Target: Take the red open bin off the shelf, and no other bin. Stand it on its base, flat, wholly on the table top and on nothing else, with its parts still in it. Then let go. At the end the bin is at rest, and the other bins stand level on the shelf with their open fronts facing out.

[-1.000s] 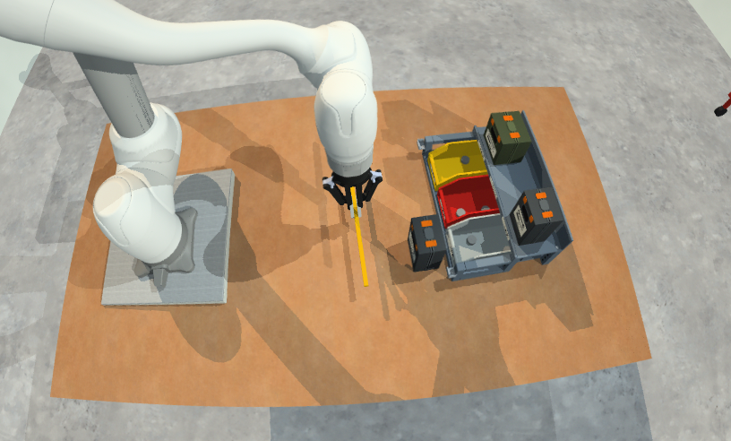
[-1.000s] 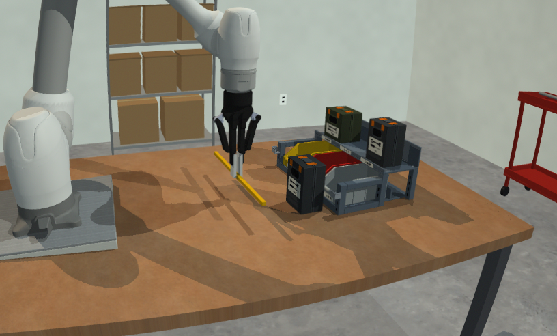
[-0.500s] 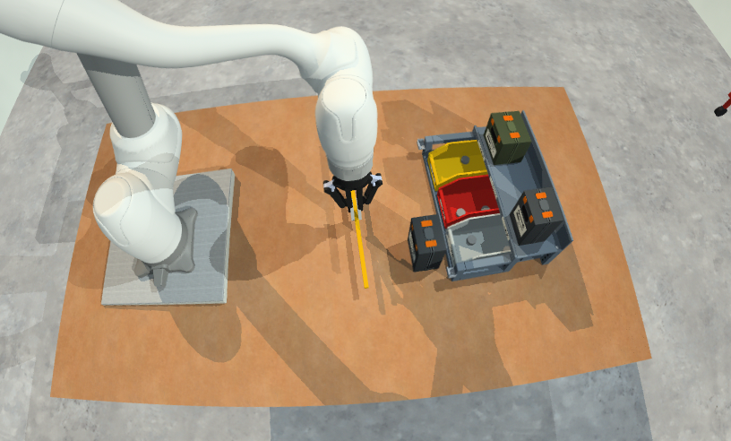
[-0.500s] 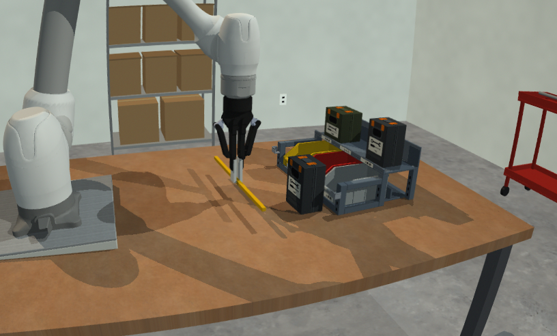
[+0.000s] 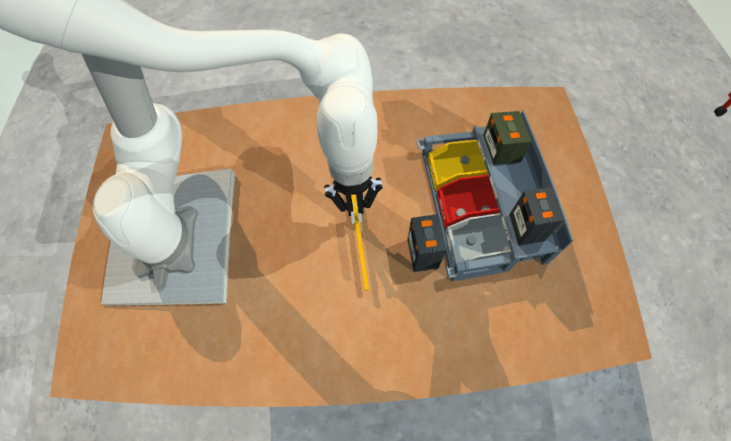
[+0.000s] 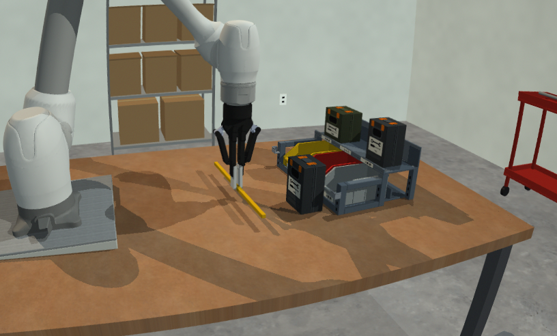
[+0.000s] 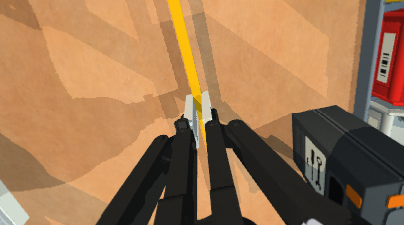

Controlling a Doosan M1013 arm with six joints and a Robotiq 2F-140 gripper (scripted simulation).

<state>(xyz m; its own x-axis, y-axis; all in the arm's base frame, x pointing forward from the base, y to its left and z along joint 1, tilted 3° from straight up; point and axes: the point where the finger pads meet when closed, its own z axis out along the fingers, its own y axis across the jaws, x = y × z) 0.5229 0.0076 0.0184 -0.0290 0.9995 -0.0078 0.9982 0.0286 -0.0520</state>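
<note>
Now: hand 31 cm short of the red open bin, 1 cm to the right of it and 2 cm above it. The rest, counted from my hand: yellow bin: 30 cm ahead, 12 cm to the left, 2 cm below; dark grey case: 16 cm ahead, 10 cm to the right; yellow bar: 3 cm below.
</note>
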